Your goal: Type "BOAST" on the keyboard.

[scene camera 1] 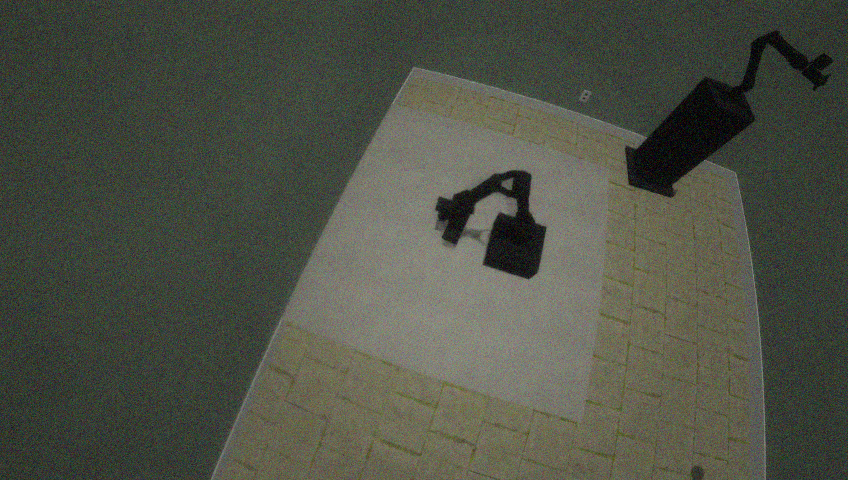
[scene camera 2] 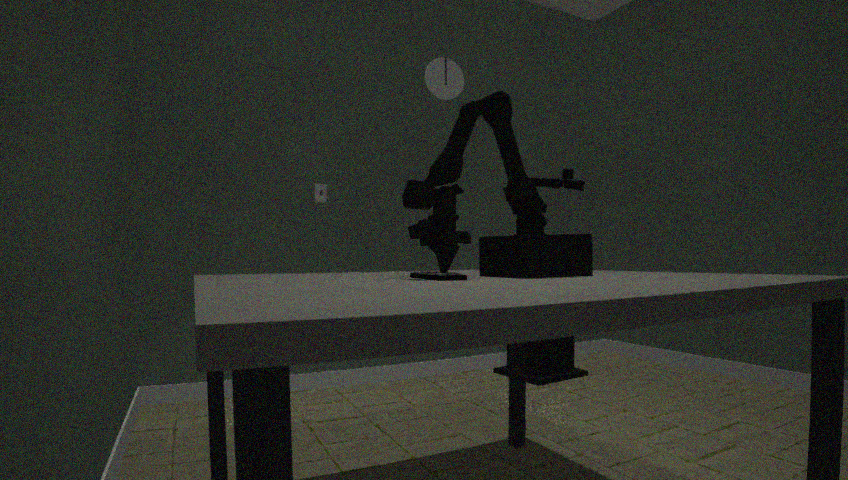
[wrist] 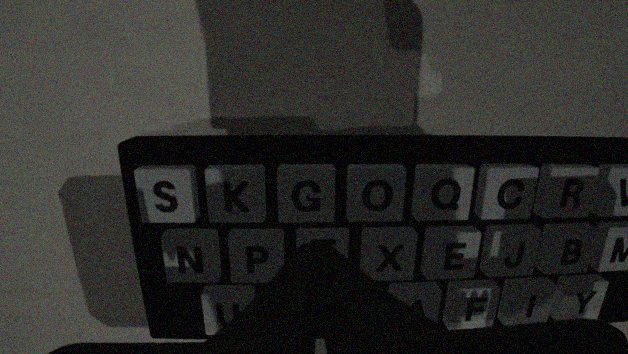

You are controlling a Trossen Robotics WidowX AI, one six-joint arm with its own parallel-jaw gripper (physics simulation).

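Seen in the pictures: gripper, between the fingertips: (scene camera 1: 454, 229) (wrist: 315, 255); arm's base, origin of its link: (scene camera 1: 521, 235) (scene camera 2: 529, 235).
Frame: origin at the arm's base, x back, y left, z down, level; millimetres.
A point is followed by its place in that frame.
The black keyboard (scene camera 2: 418, 275) @(x -302, y -90, z 104 mm) (wrist: 350, 149) @(x -314, y -17, z 100 mm) lies on the table, its keys in rows in the wrist view. The S key (wrist: 175, 212) @(x -307, y 37, z 95 mm) is at the top left, the O key (wrist: 376, 200) @(x -299, y -22, z 95 mm) in the top row and the B key (wrist: 572, 265) @(x -261, y -85, z 95 mm) in the middle row. The A key (wrist: 422, 294) @(x -263, y -32, z 95 mm) is partly hidden. My gripper (scene camera 2: 443, 270) @(x -282, y 0, z 100 mm) (wrist: 315, 255) @(x -282, y 0, z 100 mm) is shut and empty, pointing down. Its fingertips cover most of the T key (wrist: 310, 235) @(x -290, y 0, z 99 mm), between P and X; the frames do not show how far that key is pressed. In scene camera 1, keyboard and fingertips are hard to make out.
The arm's base block (scene camera 1: 512, 252) @(x -29, y 86, z 3 mm) (scene camera 2: 535, 255) @(x -102, y 131, z 55 mm) stands on the table (scene camera 1: 476, 333) @(x -97, y 427, z 111 mm) (scene camera 2: 333, 297) @(x -698, y 367, z 111 mm) near the keyboard. A second dark arm on a tall pedestal (scene camera 1: 693, 133) stands beyond the table. The X key (wrist: 389, 270) @(x -275, y -23, z 95 mm) is just right of my fingertips.
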